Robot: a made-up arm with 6 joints. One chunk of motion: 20 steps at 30 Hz.
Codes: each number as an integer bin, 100 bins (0 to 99) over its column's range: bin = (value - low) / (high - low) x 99, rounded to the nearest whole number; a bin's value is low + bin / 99 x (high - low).
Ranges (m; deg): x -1.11..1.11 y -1.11..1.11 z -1.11..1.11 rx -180..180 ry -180..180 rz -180..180
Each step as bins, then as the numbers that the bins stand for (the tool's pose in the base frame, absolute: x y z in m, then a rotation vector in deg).
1 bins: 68 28 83 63 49 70
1 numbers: 0.4148 -0.4821 0.7512 49.09 -1.82 74.55
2 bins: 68 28 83 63 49 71
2 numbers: 0.4148 -0.4821 0.7512 49.09 -1.82 78.18
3 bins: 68 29 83 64 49 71
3 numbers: 0.4148 -0.4597 0.7512 52.73 -1.82 78.18
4 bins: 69 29 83 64 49 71
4 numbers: 0.4373 -0.4597 0.7512 52.73 -1.82 78.18
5 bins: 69 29 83 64 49 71
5 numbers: 0.4373 -0.4597 0.7512 52.73 -1.82 78.18
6 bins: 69 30 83 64 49 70
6 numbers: 0.4373 -0.4373 0.7512 52.73 -1.82 74.55
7 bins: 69 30 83 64 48 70
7 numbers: 0.4373 -0.4373 0.7512 52.73 -5.45 74.55
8 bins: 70 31 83 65 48 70
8 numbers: 0.4597 -0.4148 0.7512 56.36 -5.45 74.55
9 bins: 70 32 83 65 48 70
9 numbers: 0.4597 -0.3924 0.7512 56.36 -5.45 74.55
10 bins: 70 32 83 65 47 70
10 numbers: 0.4597 -0.3924 0.7512 56.36 -9.09 74.55
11 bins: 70 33 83 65 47 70
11 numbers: 0.4597 -0.3700 0.7512 56.36 -9.09 74.55
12 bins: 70 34 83 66 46 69
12 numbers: 0.4597 -0.3476 0.7512 60.00 -12.73 70.91
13 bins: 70 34 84 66 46 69
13 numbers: 0.4597 -0.3476 0.7736 60.00 -12.73 70.91
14 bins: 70 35 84 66 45 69
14 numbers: 0.4597 -0.3252 0.7736 60.00 -16.36 70.91
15 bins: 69 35 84 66 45 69
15 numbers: 0.4373 -0.3252 0.7736 60.00 -16.36 70.91
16 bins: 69 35 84 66 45 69
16 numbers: 0.4373 -0.3252 0.7736 60.00 -16.36 70.91
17 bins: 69 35 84 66 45 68
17 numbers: 0.4373 -0.3252 0.7736 60.00 -16.36 67.27
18 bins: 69 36 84 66 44 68
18 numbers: 0.4373 -0.3027 0.7736 60.00 -20.00 67.27
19 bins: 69 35 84 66 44 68
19 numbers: 0.4373 -0.3252 0.7736 60.00 -20.00 67.27
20 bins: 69 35 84 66 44 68
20 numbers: 0.4373 -0.3252 0.7736 60.00 -20.00 67.27
